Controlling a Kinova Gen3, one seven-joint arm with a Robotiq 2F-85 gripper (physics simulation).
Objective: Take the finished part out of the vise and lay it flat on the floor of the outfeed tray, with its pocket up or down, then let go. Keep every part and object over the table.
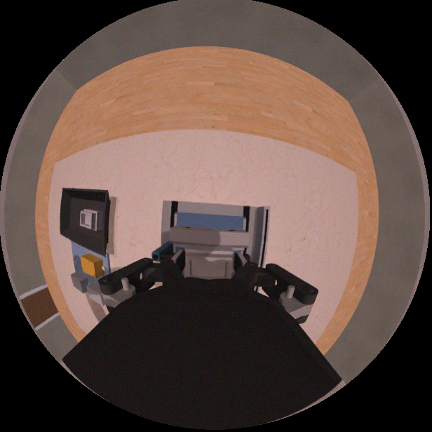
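Note:
The finished part (209,266) is a grey block with a rectangular pocket facing up. It shows at the lower middle, in the vise (209,236), next to the wide grey jaw; its near side is hidden by the gripper body. My gripper (209,259) is partly open, with one finger at the left and one at the right of the part, and it holds nothing. A black tray (74,201) with raised walls stands at the left. A light grey pocketed piece (91,219) lies in it. The frame does not show whether this is the outfeed tray.
An orange block (92,265) sits on a blue fixture (78,249) below the black tray, near grey blocks (80,281). A blue piece (162,251) sticks out at the vise's left. A grey upright panel (260,230) stands at its right. The wooden table edge curves round the left, top and right.

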